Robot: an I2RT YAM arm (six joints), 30 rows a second.
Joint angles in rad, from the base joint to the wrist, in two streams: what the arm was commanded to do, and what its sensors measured. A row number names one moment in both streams.
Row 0, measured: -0.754, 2.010, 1.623, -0.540, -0.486, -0.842
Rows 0 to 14, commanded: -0.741, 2.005, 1.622, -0.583, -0.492, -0.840; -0.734, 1.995, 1.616, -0.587, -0.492, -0.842; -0.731, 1.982, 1.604, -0.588, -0.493, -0.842; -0.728, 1.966, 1.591, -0.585, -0.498, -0.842; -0.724, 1.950, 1.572, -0.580, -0.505, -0.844; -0.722, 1.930, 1.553, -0.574, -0.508, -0.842; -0.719, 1.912, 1.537, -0.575, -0.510, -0.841; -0.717, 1.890, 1.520, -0.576, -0.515, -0.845; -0.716, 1.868, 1.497, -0.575, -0.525, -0.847; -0.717, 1.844, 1.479, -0.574, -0.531, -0.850; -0.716, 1.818, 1.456, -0.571, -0.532, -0.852; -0.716, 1.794, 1.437, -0.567, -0.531, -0.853; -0.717, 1.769, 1.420, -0.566, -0.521, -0.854; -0.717, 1.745, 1.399, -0.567, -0.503, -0.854; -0.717, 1.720, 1.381, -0.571, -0.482, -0.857
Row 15, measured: -0.720, 1.801, 1.417, -0.559, -0.503, -0.849
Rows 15 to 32, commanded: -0.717, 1.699, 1.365, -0.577, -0.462, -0.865; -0.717, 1.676, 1.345, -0.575, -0.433, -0.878; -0.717, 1.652, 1.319, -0.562, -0.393, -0.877; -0.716, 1.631, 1.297, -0.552, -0.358, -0.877; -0.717, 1.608, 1.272, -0.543, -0.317, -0.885; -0.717, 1.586, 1.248, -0.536, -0.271, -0.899; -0.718, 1.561, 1.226, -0.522, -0.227, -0.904; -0.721, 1.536, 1.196, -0.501, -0.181, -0.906; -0.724, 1.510, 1.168, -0.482, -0.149, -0.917; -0.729, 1.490, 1.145, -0.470, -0.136, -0.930; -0.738, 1.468, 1.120, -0.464, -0.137, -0.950; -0.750, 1.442, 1.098, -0.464, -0.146, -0.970; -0.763, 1.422, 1.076, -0.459, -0.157, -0.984; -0.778, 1.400, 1.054, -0.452, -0.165, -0.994; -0.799, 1.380, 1.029, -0.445, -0.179, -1.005; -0.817, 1.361, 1.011, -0.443, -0.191, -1.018; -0.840, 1.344, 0.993, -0.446, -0.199, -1.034; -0.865, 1.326, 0.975, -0.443, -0.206, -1.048
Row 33, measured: -0.820, 1.375, 1.011, -0.465, -0.202, -0.993
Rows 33 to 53, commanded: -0.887, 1.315, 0.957, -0.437, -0.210, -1.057; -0.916, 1.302, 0.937, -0.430, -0.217, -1.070; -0.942, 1.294, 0.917, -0.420, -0.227, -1.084; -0.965, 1.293, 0.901, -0.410, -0.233, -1.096; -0.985, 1.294, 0.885, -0.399, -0.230, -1.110; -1.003, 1.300, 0.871, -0.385, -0.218, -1.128; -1.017, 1.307, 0.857, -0.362, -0.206, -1.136; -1.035, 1.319, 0.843, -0.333, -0.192, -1.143; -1.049, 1.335, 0.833, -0.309, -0.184, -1.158; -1.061, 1.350, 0.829, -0.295, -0.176, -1.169; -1.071, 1.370, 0.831, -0.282, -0.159, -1.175; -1.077, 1.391, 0.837, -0.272, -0.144, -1.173; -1.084, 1.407, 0.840, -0.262, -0.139, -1.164; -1.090, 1.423, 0.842, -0.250, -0.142, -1.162; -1.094, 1.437, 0.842, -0.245, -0.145, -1.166; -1.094, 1.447, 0.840, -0.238, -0.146, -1.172; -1.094, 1.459, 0.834, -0.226, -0.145, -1.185; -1.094, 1.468, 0.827, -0.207, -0.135, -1.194; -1.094, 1.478, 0.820, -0.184, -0.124, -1.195; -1.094, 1.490, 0.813, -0.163, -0.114, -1.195; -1.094, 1.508, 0.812, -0.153, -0.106, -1.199
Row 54, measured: -1.093, 1.476, 0.836, -0.215, -0.138, -1.181
